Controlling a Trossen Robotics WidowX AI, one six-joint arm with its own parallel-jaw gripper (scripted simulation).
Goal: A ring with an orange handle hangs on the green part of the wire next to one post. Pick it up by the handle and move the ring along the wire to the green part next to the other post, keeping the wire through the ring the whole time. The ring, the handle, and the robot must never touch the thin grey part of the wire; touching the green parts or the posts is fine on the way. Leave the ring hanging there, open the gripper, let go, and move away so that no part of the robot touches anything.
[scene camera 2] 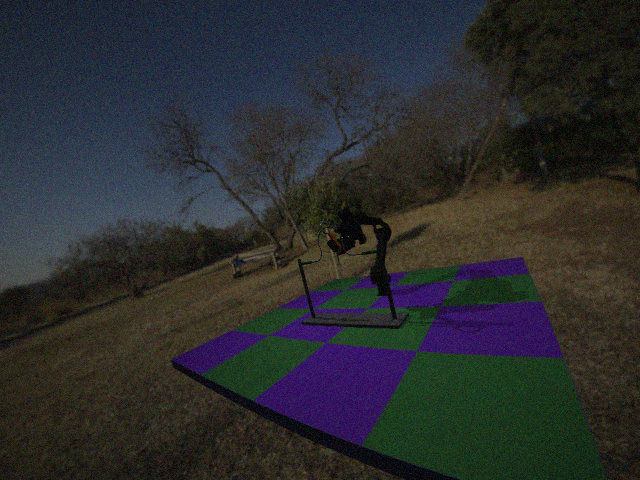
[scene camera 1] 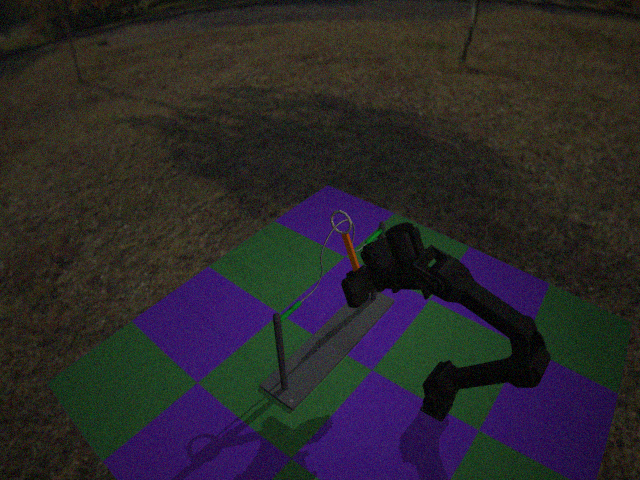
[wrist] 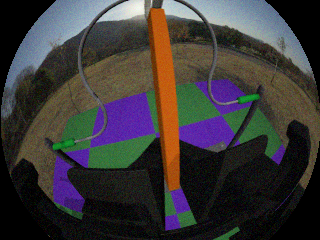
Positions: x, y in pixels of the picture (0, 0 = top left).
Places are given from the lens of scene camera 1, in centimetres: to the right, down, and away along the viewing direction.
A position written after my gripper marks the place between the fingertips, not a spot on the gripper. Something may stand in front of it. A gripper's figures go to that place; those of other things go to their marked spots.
my gripper (scene camera 1: 348, 274): 6, 8, 97
wire stand (scene camera 1: 295, 379): -6, 35, 105
